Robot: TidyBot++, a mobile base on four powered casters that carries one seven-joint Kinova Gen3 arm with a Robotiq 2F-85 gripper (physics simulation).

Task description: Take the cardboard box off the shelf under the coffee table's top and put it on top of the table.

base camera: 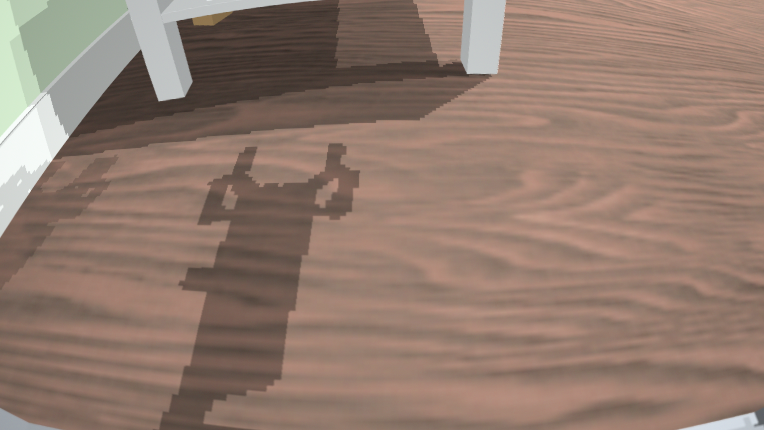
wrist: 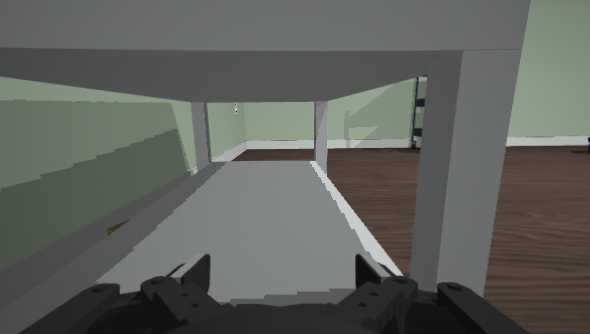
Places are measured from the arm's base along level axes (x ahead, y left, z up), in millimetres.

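Where they show: gripper, between the fingertips: (wrist: pixel 283 270).
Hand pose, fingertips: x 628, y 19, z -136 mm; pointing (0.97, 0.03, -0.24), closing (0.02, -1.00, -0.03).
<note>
Things, the pixels of their top centre, and the offset from my fingertips. Level surfaces: height alone.
- cardboard box, centre of its top: (wrist: pixel 132 223) dx +411, dy +366, dz -152 mm
- table leg, centre of its top: (wrist: pixel 470 56) dx +117, dy -170, dz +139 mm
- floor, height of its surface: dz -261 mm
The cardboard box (base camera: pixel 211 19) (wrist: pixel 117 228) shows as a small tan piece. In the base camera view it is low behind the shelf's edge at the top left; in the wrist view it is beyond the shelf's left edge, near the wall. Most of it is hidden, and no box shows on the visible shelf surface. The grey-white coffee table (base camera: pixel 482 37) (wrist: pixel 250 25) has its shelf (base camera: pixel 240 5) (wrist: pixel 260 215) below the top. My gripper (wrist: pixel 283 270) is open and empty at the shelf's near end, below the level of the table top.
A table leg (wrist: pixel 467 175) stands close on the gripper's right. Another near leg (base camera: pixel 163 53) stands by the green wall (base camera: pixel 58 48) (wrist: pixel 90 150) at the left. Far legs (wrist: pixel 201 135) stand at the shelf's other end. A dark rack (wrist: pixel 414 115) stands farther back. The arm's shadow falls on the floor (base camera: pixel 481 240).
</note>
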